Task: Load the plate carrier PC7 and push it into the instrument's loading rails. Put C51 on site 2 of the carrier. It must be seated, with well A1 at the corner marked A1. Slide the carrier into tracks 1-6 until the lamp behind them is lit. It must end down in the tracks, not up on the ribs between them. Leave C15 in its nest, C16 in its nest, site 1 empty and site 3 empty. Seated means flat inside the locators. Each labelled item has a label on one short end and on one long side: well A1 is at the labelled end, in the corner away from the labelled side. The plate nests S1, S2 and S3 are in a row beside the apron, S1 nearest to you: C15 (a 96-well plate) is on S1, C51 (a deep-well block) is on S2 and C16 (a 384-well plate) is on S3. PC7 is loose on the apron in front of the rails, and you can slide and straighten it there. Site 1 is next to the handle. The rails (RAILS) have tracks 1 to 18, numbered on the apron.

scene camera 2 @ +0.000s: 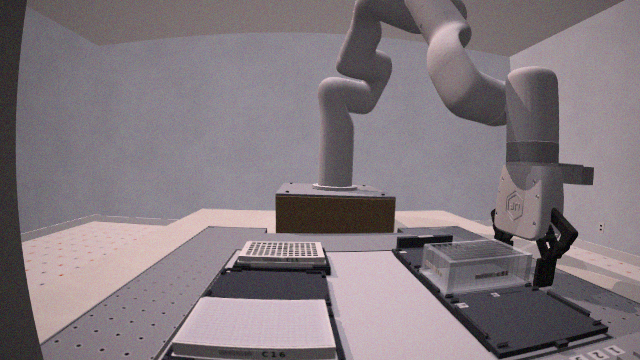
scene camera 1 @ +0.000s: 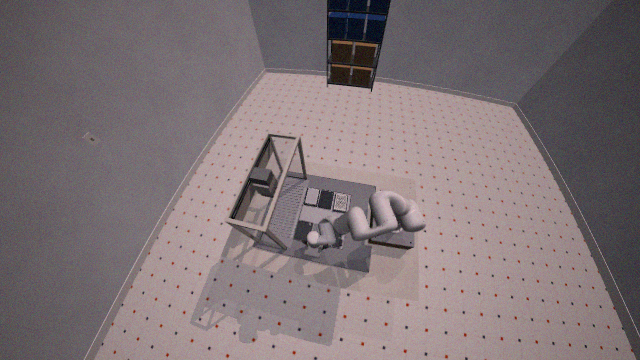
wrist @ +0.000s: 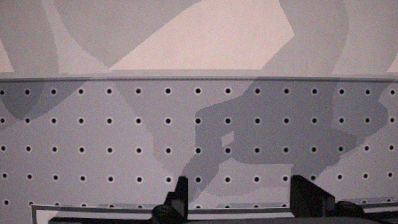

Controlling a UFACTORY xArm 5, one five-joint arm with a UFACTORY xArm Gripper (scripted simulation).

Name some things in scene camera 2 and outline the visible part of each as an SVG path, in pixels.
The gripper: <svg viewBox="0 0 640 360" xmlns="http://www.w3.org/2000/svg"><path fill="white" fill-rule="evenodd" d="M506 162L506 165L503 165L496 208L491 211L495 232L494 239L513 246L514 242L510 241L513 236L528 241L536 241L541 258L537 258L533 286L539 286L539 288L551 286L553 284L557 259L560 259L570 249L570 245L578 237L578 231L563 216L564 189L561 167L558 167L557 163Z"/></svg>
A carrier PC7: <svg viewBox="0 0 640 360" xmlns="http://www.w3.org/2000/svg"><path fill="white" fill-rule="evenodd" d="M397 237L396 249L392 249L394 256L488 352L492 352L498 359L550 347L561 349L568 347L570 342L606 333L608 326L600 322L602 319L595 320L589 317L590 311L550 290L545 293L538 286L532 287L531 283L509 289L453 296L453 293L443 296L440 293L440 289L421 271L419 273L419 268L422 268L424 244L452 242L453 236L446 234Z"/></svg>
